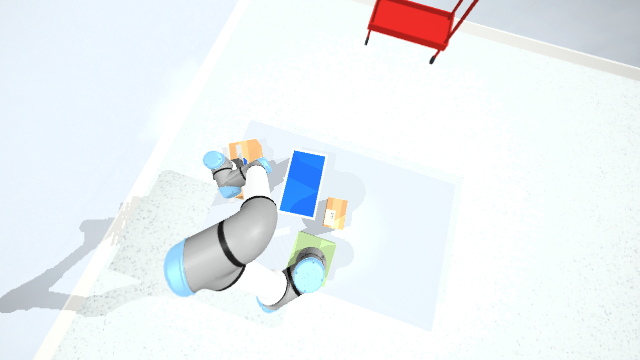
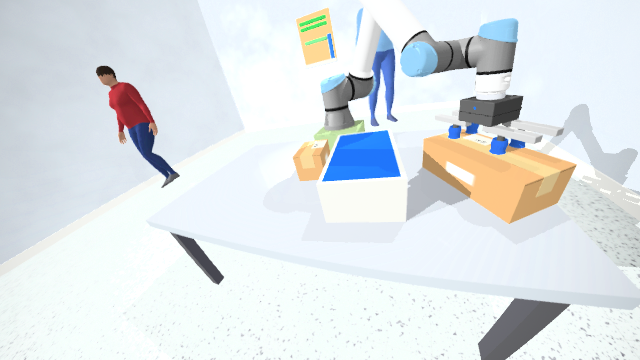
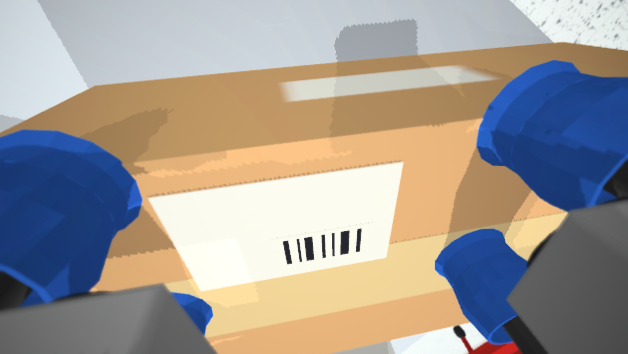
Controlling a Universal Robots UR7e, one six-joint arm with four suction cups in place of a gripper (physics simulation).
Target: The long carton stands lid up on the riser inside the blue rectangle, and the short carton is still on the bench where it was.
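Places are measured from the arm's base along level axes (x ahead, y left, z up), in metres.
Where they show: end effector, tool point: (image 2: 483,141) (image 3: 325,223); arm's base, origin of the base link: (image 2: 339,126).
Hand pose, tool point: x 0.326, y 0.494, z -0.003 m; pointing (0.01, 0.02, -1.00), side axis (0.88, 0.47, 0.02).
Observation:
Things, the pixels of their top centre, and the offset from my tool point. Level surfaces: height alone.
- long carton, middle of its top: (image 3: 410,271) (image 2: 485,148) (image 1: 245,166) dx +0.054, dy -0.016, dz +0.003 m
- bench, its level: dz -0.100 m
- white riser, middle of its top: (image 2: 362,150) (image 1: 303,182) dx +0.051, dy -0.344, dz +0.020 m
- short carton, middle of its top: (image 2: 311,147) (image 1: 335,213) dx -0.058, dy -0.553, dz +0.003 m
The long carton (image 1: 245,150) (image 2: 492,178) (image 3: 263,123) lies lid up on the bench (image 1: 402,251) (image 2: 268,223), beside the riser and not on it. My suction gripper (image 1: 243,161) (image 2: 483,136) (image 3: 307,211) sits on its lid, with the blue cups around the barcode label and touching the lid. The white riser (image 2: 362,198) stands mid-bench, and its blue rectangle (image 1: 303,183) (image 2: 362,156) is bare. The short carton (image 1: 335,213) (image 2: 308,161) stands on the bench on the riser's other side, near the arm's green base plate (image 1: 313,241) (image 2: 335,131).
A red cart (image 1: 409,22) stands on the floor far from the bench. A person in a red top (image 2: 129,111) is on the floor to the left. Another figure in blue (image 2: 382,71) stands behind the arm. A poster (image 2: 315,36) hangs on the back wall.

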